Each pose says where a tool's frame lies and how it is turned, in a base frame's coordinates. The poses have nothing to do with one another.
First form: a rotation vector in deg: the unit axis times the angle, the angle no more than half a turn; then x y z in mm.
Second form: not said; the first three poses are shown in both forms.
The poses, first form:
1: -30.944 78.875 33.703 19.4 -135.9 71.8
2: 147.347 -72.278 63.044 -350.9 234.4 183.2
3: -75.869 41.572 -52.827 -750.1 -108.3 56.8
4: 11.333 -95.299 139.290 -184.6 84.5 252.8
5: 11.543 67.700 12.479 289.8 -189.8 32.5
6: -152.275 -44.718 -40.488 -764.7 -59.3 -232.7
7: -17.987 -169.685 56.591 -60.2 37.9 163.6
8: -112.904 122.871 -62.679 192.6 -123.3 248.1
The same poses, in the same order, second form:
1: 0.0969 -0.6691 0.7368 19.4; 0.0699 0.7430 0.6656 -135.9; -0.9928 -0.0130 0.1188 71.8; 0 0 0 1
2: 0.4056 -0.7144 0.5702 -350.9; -0.6620 -0.6598 -0.3557 234.4; 0.6303 -0.2332 -0.7405 183.2; 0 0 0 1
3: 0.4735 0.1435 0.8690 -750.1; -0.8784 0.0043 0.4779 -108.3; 0.0649 -0.9896 0.1281 56.8; 0 0 0 1
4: -0.9732 -0.2298 0.0033 -184.6; 0.0802 -0.3530 -0.9322 84.5; 0.2154 -0.9070 0.3619 252.8; 0 0 0 1
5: 0.3632 -0.0628 0.9296 289.8; 0.2728 0.9612 -0.0417 -189.8; -0.8909 0.2687 0.3662 32.5; 0 0 0 1
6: 0.7341 0.5666 0.3743 -764.7; 0.4286 -0.8141 0.3919 -59.3; 0.5267 -0.1273 -0.8405 -232.7; 0 0 0 1
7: -0.9800 0.1876 -0.0667 -60.2; 0.1901 0.7818 -0.5938 37.9; -0.0593 -0.5946 -0.8018 163.6; 0 0 0 1
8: -0.1973 -0.8623 0.4664 192.6; -0.8838 -0.0494 -0.4653 -123.3; 0.4243 -0.5040 -0.7523 248.1; 0 0 0 1
